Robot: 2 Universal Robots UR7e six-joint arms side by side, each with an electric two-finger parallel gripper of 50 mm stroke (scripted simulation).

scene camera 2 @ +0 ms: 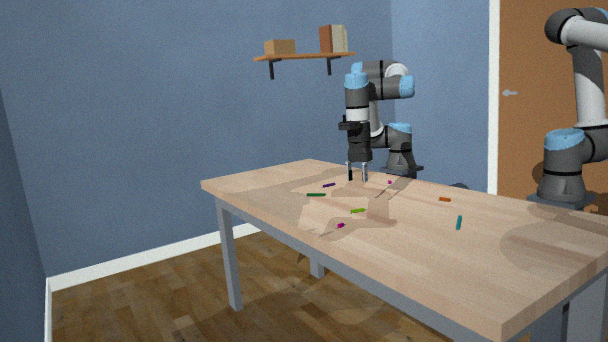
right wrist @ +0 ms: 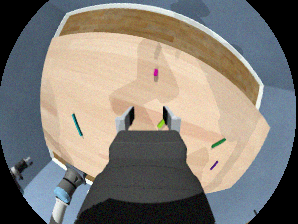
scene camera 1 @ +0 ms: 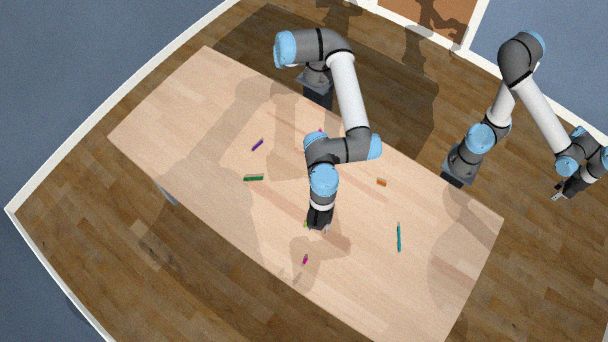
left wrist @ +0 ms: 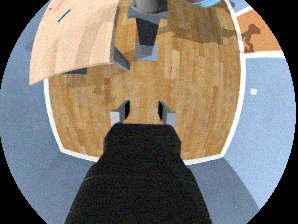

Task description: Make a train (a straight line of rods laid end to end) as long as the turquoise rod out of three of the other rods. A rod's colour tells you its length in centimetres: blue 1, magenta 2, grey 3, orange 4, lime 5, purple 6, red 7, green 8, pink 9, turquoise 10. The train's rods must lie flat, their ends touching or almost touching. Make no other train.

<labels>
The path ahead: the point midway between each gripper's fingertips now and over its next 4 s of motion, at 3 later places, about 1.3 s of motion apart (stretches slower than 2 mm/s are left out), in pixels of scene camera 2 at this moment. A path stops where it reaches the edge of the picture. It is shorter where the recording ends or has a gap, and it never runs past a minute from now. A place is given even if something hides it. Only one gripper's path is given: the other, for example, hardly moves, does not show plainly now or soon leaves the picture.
My right gripper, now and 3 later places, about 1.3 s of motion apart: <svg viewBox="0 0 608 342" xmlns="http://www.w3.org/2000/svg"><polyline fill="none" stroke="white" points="357,181 339,206 339,214 340,222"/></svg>
</labels>
